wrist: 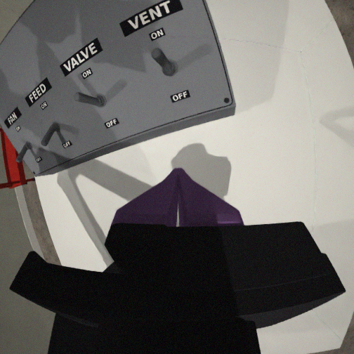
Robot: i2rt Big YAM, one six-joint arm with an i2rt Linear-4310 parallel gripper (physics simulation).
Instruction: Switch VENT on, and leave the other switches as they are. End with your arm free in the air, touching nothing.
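Note:
The grey switch panel (135, 107) fills the upper left of the wrist view. The VENT switch lever (163, 61) tilts up toward its ON label (157, 34), away from its OFF label (180, 96). The VALVE lever (89, 98) points left, between its ON and OFF labels in the picture. The FEED lever (51, 134) and the FAN lever (24, 152) point down-left; which way these two are set is hard to tell. My gripper (177, 174) is shut and empty, its purple fingertips together below the panel's lower edge in the view, apart from every lever.
A white round table top (270, 165) lies under the panel. A red object (12, 159) shows in part at the left, beside the panel's FAN end. Shadows of the arm and gripper fall on the white surface below the panel. A brown-grey floor shows past the table's edge.

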